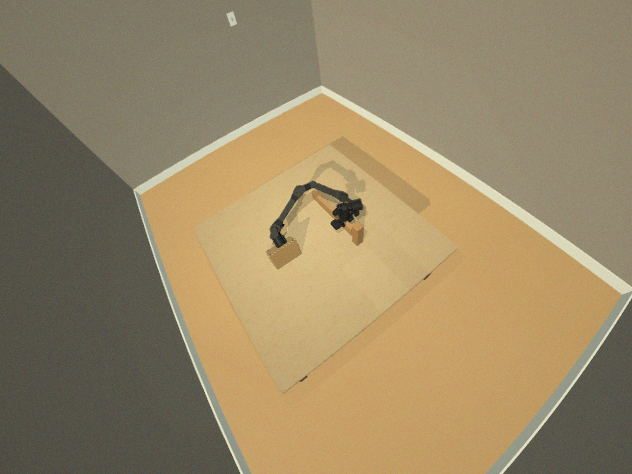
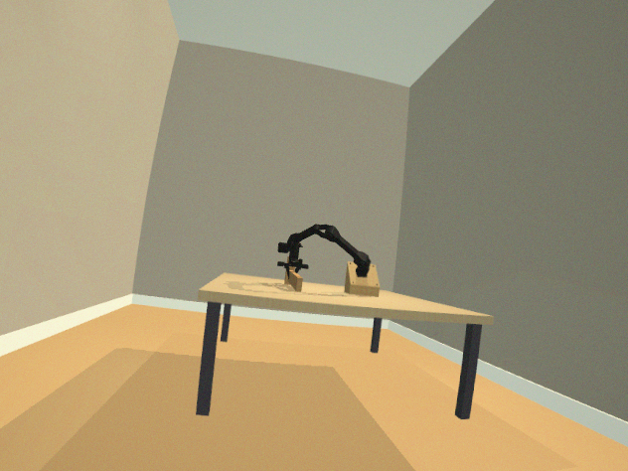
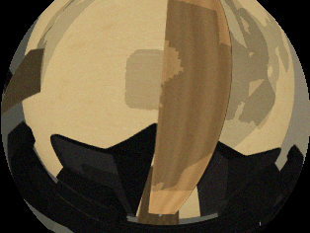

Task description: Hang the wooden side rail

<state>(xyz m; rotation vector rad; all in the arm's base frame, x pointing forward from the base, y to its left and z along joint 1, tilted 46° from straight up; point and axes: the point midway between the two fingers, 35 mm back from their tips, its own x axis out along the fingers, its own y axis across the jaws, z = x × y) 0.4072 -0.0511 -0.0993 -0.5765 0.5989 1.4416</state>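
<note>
The headboard post lies 120 mm to the right of my gripper tip and 40 mm above it.
</note>
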